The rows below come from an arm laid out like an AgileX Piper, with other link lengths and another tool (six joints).
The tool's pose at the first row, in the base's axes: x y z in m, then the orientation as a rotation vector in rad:
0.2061, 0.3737, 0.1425, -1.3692, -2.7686, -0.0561
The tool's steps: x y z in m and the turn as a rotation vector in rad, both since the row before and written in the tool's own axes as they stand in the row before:
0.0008, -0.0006, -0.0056, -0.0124, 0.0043, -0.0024
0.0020, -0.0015, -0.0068, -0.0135, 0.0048, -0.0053
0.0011, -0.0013, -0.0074, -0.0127, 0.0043, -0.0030
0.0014, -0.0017, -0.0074, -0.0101, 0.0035, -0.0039
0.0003, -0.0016, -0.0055, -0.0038, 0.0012, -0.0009
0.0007, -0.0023, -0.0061, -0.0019, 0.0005, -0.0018
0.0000, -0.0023, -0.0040, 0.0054, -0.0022, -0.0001
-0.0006, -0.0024, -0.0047, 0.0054, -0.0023, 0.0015
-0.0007, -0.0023, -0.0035, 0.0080, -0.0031, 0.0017
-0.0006, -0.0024, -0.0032, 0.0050, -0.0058, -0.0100
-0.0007, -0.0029, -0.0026, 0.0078, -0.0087, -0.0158
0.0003, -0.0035, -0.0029, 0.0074, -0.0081, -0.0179
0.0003, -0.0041, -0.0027, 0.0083, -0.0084, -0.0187
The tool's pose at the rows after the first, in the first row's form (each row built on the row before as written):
0.2053, 0.3737, 0.1481, -1.3669, -2.7711, -0.0763
0.2031, 0.3739, 0.1550, -1.3606, -2.7755, -0.0985
0.2015, 0.3734, 0.1624, -1.3574, -2.7783, -0.1192
0.1994, 0.3728, 0.1698, -1.3527, -2.7814, -0.1358
0.1980, 0.3715, 0.1752, -1.3518, -2.7822, -0.1420
0.1958, 0.3700, 0.1812, -1.3495, -2.7837, -0.1451
0.1940, 0.3682, 0.1850, -1.3492, -2.7839, -0.1361
0.1925, 0.3658, 0.1895, -1.3511, -2.7830, -0.1270
0.1911, 0.3635, 0.1928, -1.3530, -2.7818, -0.1137
0.1896, 0.3613, 0.1958, -1.3406, -2.7920, -0.1033
0.1878, 0.3587, 0.1982, -1.3207, -2.8075, -0.0872
0.1849, 0.3565, 0.2010, -1.2975, -2.8239, -0.0721
0.1816, 0.3539, 0.2036, -1.2729, -2.8405, -0.0555

